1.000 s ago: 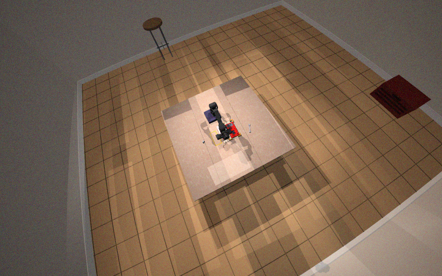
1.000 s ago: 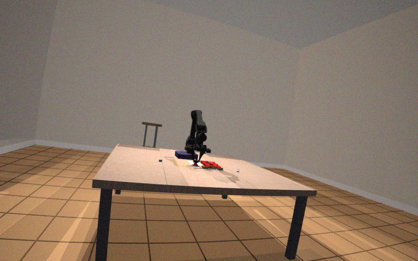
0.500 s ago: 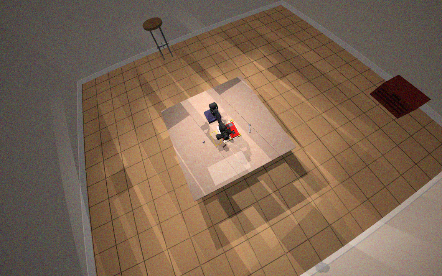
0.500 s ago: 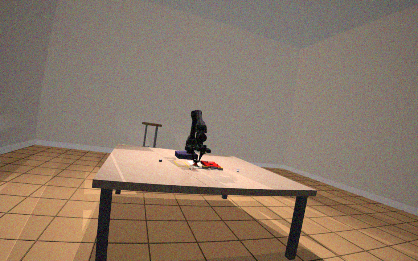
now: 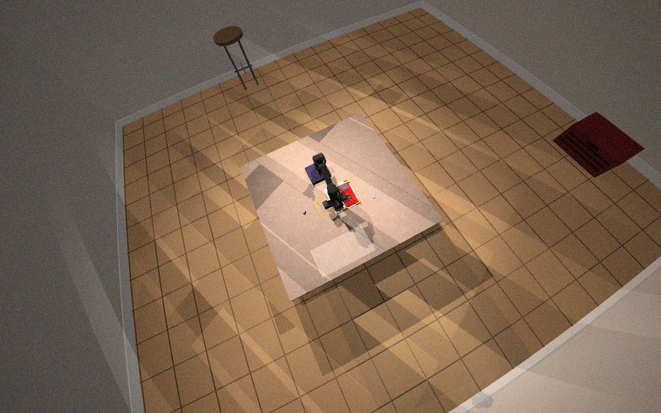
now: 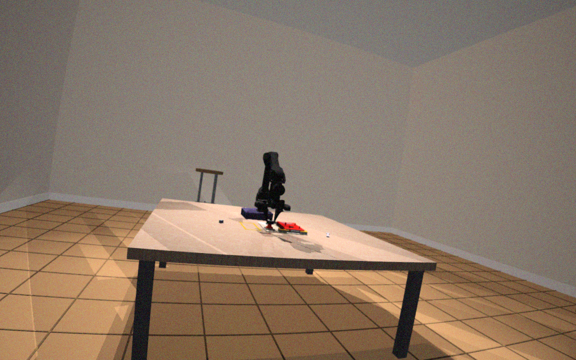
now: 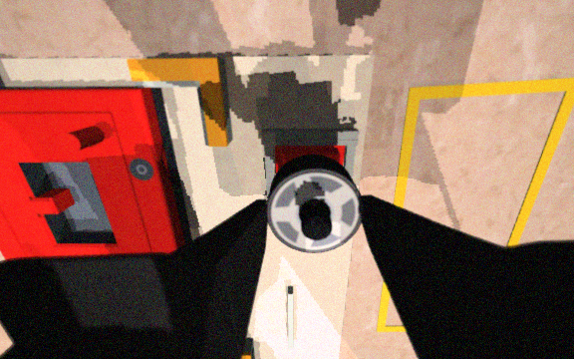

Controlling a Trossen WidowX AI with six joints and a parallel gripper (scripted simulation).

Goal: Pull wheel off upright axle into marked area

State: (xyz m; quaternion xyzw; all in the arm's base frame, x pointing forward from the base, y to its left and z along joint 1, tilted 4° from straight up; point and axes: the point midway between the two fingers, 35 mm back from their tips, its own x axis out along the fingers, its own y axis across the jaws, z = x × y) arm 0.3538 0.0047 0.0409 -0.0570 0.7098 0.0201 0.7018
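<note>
Right now the axle block is 1 cm below my gripper tip.
</note>
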